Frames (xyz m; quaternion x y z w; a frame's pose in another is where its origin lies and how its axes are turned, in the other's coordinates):
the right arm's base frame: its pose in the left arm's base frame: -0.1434 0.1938 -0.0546 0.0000 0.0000 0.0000 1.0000
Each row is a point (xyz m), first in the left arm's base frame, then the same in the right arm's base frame.
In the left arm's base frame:
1: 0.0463 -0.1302 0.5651
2: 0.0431 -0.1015 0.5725
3: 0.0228 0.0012 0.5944
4: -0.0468 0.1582 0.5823
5: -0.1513 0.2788 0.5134
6: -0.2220 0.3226 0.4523
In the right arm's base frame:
1: 0.1897 -0.3240 0.6197
2: 0.1865 -0.2953 0.6271
3: 0.1662 -0.1926 0.6490
4: 0.0966 -0.0356 0.6369
5: -0.0079 0.0850 0.5680
6: -0.0786 0.1288 0.5069

